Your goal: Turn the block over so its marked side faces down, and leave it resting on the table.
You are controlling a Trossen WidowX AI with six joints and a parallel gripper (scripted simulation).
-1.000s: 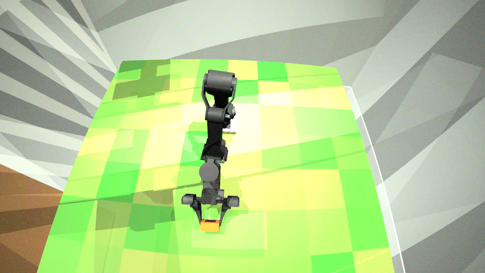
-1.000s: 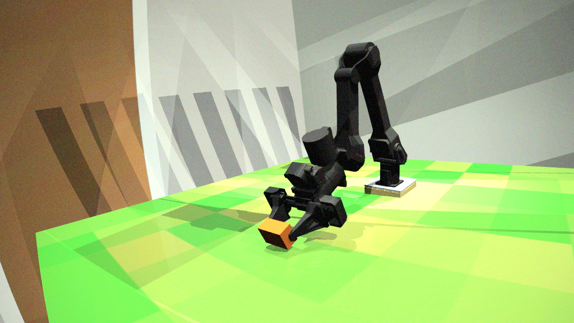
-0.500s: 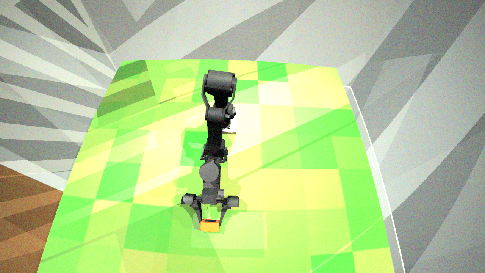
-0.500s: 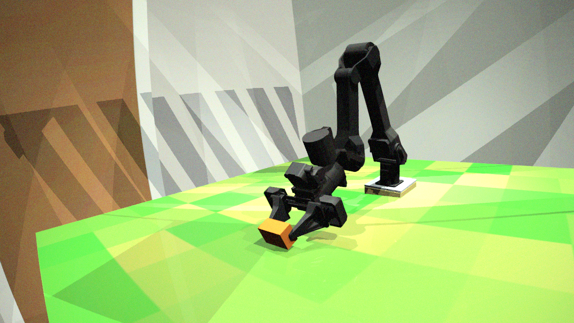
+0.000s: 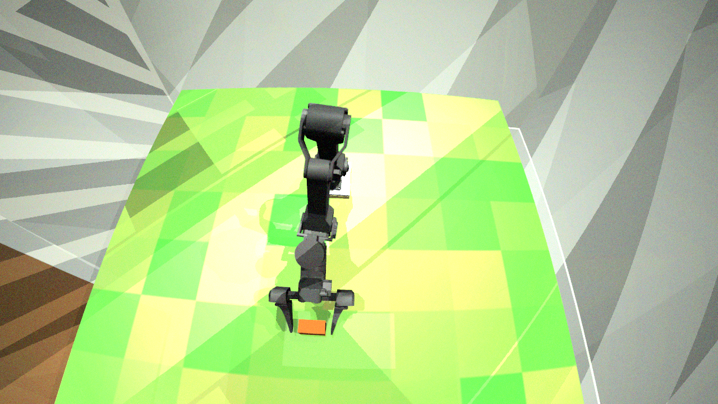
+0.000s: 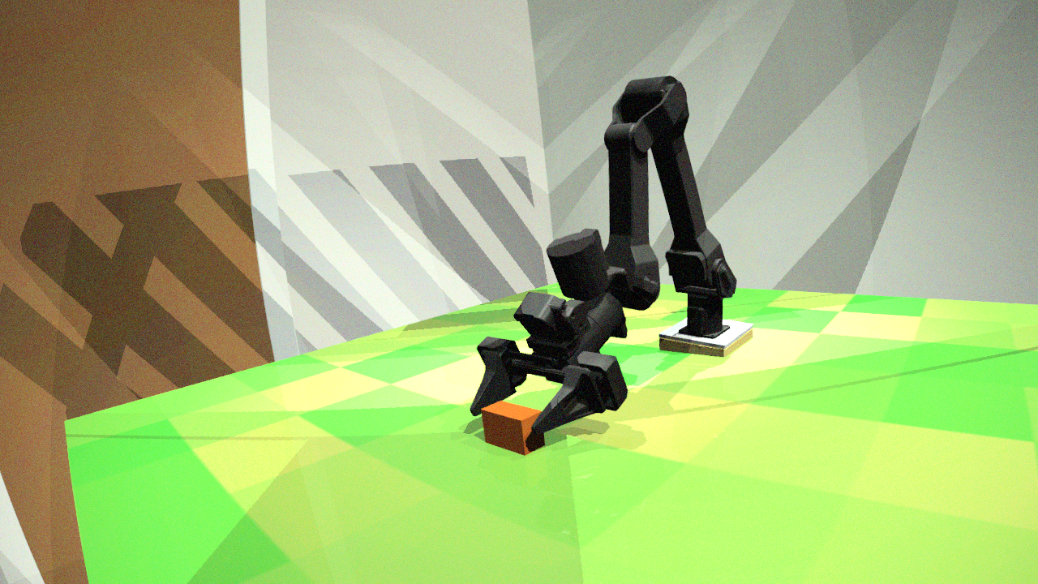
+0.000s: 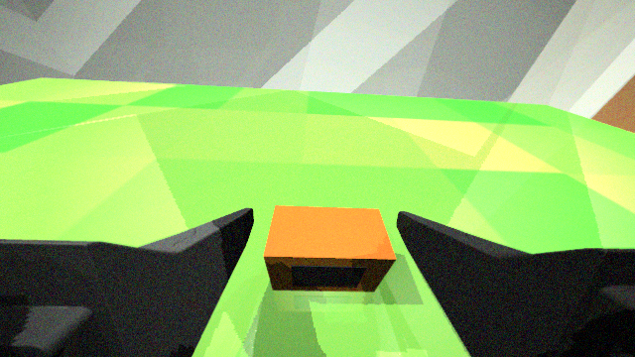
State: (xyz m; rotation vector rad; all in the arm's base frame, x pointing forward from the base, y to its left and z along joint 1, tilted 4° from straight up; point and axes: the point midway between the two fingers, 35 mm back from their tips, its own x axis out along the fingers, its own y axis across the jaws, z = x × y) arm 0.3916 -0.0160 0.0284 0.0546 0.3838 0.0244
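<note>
The orange block lies 20 mm behind my gripper tip and 10 mm below it.
</note>
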